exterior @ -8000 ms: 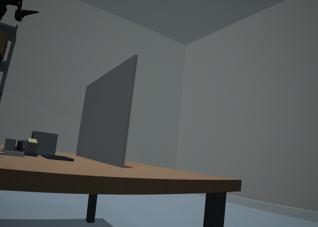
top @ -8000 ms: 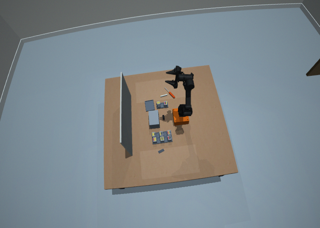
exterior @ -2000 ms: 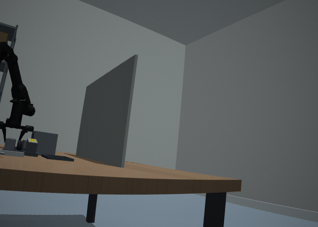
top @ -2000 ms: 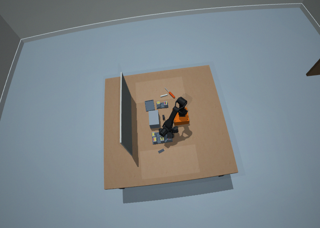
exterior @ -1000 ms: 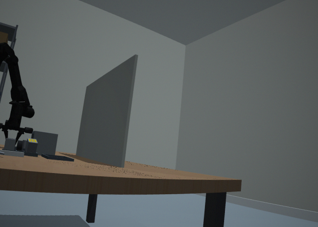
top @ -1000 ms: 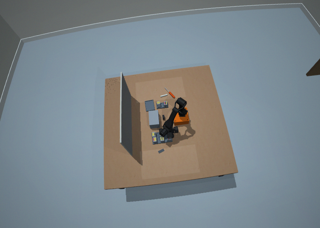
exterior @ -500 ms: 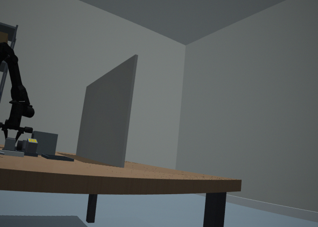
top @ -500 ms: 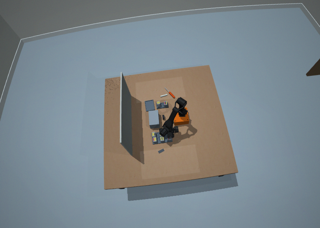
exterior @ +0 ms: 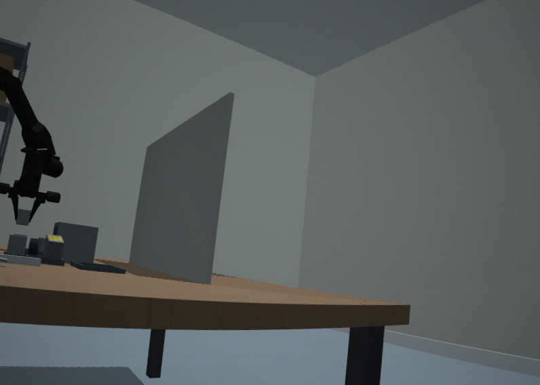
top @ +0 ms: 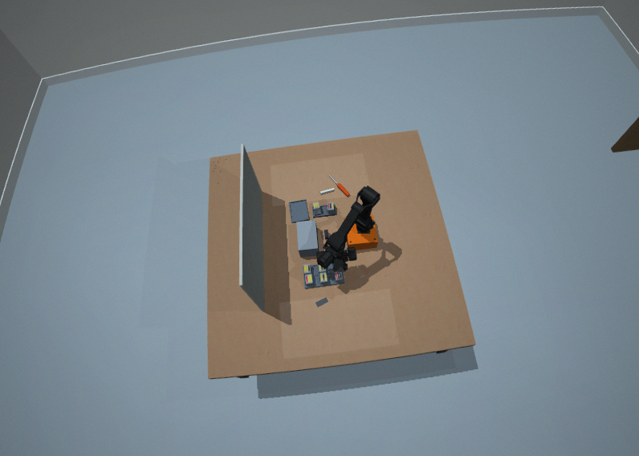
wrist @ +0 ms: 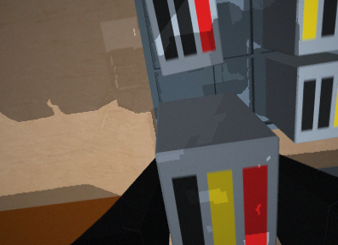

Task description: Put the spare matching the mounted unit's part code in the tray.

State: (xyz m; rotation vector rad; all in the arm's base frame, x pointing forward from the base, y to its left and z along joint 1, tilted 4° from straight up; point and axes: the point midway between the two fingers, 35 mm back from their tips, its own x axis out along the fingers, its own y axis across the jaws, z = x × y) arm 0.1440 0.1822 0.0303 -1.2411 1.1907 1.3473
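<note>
Right now my gripper tip is 20 cm short of the flat grey tray, 34 cm to the left of it and 9 cm above it. From my gripper tip the other things lie so: grey spare block 2 cm above; tall grey panel 40 cm ahead, 13 cm to the right, 13 cm above; grey mounted unit 15 cm ahead, 14 cm to the right, 4 cm below.
</note>
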